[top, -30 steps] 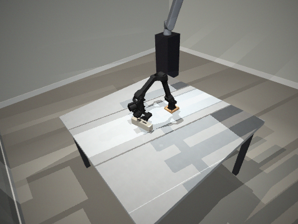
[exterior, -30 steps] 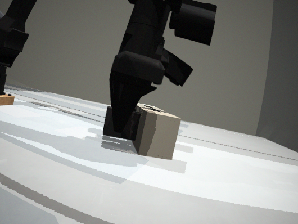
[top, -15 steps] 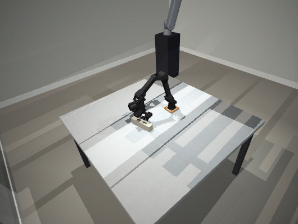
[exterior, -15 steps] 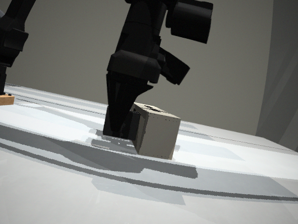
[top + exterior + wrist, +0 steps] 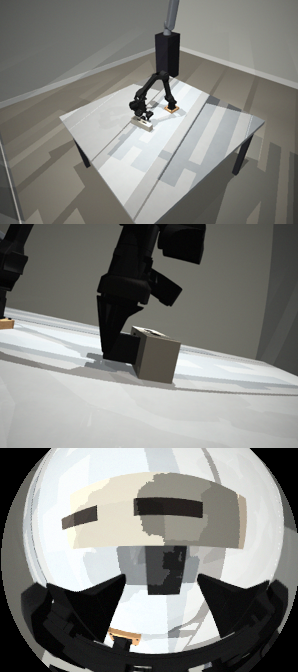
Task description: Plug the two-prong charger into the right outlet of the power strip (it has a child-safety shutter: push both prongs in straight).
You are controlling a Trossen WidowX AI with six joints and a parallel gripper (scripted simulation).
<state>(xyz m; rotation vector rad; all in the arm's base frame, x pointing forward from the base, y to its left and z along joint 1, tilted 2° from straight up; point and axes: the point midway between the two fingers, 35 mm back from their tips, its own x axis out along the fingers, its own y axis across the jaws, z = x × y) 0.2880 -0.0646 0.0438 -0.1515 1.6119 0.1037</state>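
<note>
Now: gripper tip 40 mm short of the charger, 10 mm to the right of it and 10 mm below it.
</note>
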